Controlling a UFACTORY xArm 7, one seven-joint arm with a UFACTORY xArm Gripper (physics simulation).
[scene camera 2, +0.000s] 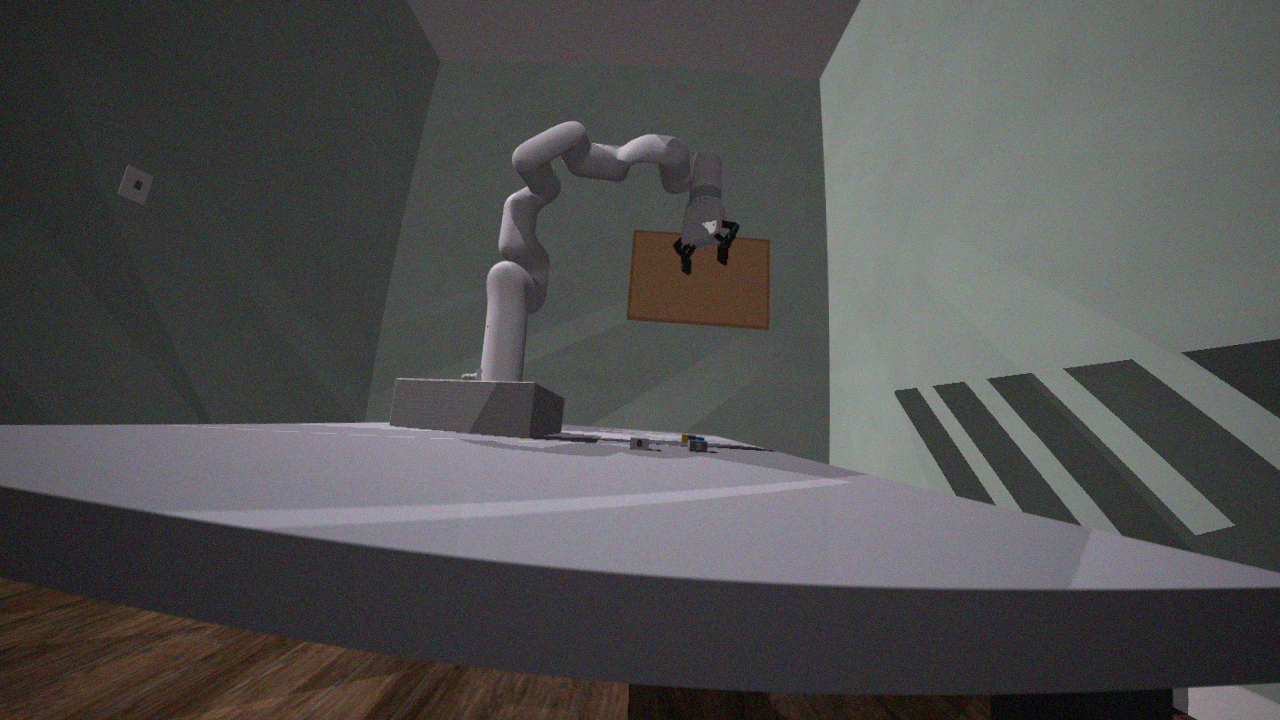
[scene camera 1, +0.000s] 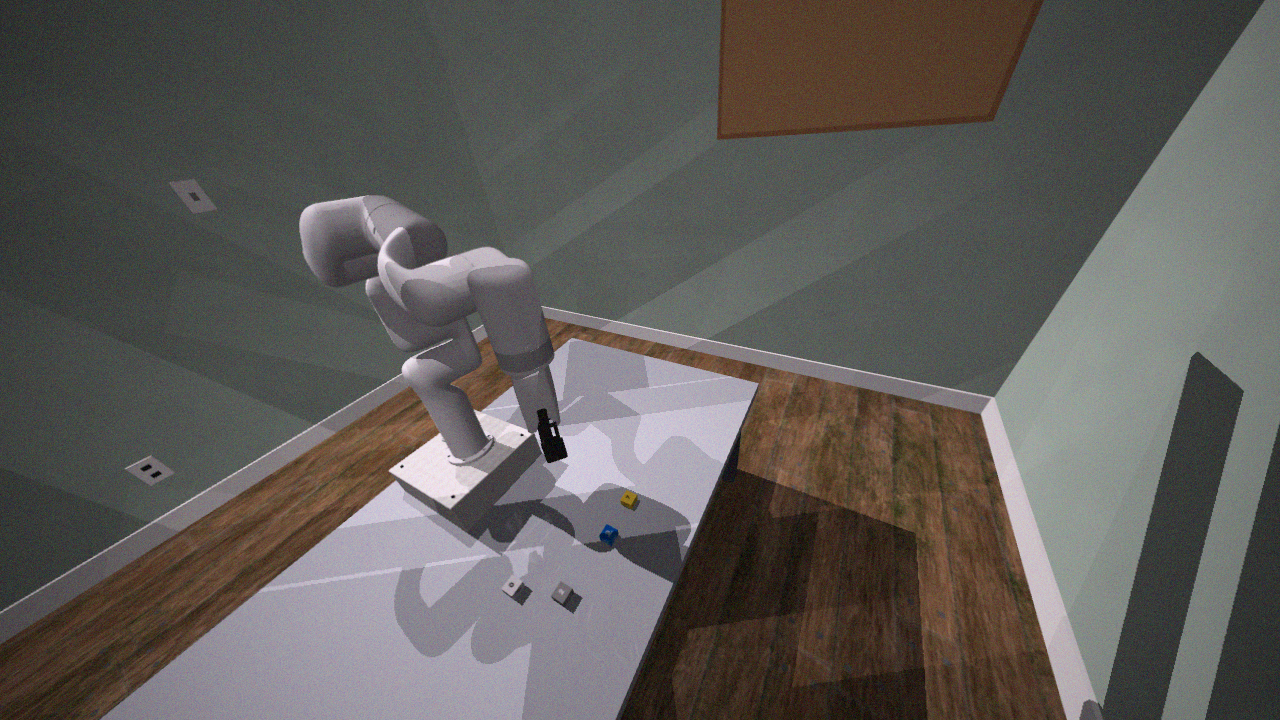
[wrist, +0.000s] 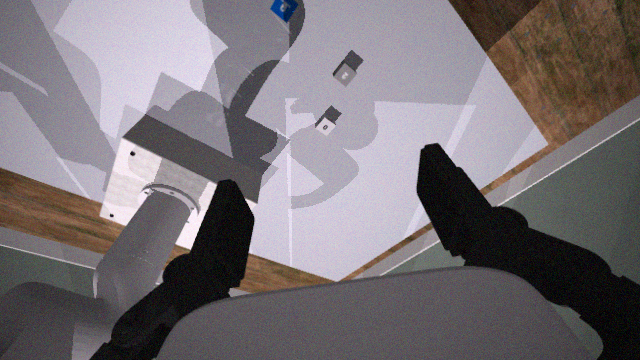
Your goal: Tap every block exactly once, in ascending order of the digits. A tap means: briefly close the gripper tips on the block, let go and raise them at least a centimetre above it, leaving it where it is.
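A white block point(scene camera 1: 512, 586) point(scene camera 2: 639, 443) point(wrist: 325, 126) bears a digit that looks like 0. Beside it sits a grey block point(scene camera 1: 562, 591) point(scene camera 2: 698, 445) point(wrist: 345, 74) whose digit looks like 2 in the wrist view. A blue block point(scene camera 1: 608, 534) point(wrist: 284, 8) lies farther off, cut by the top edge of the wrist view; its digit is unclear. A yellow block point(scene camera 1: 629, 499) point(scene camera 2: 687, 438) sits beyond the blue one; its digit is too small to read. My gripper point(scene camera 1: 553, 439) point(scene camera 2: 704, 266) point(wrist: 329, 184) is open and empty, high above the table, touching no block.
The arm's base box point(scene camera 1: 465, 461) point(scene camera 2: 478, 407) point(wrist: 200, 175) stands on the white table point(scene camera 1: 662, 402) point(scene camera 2: 537, 510), to one side of the blocks. The table's long edge runs past the blue and yellow blocks in scene camera 1. Shadows of the arm fall around the blocks.
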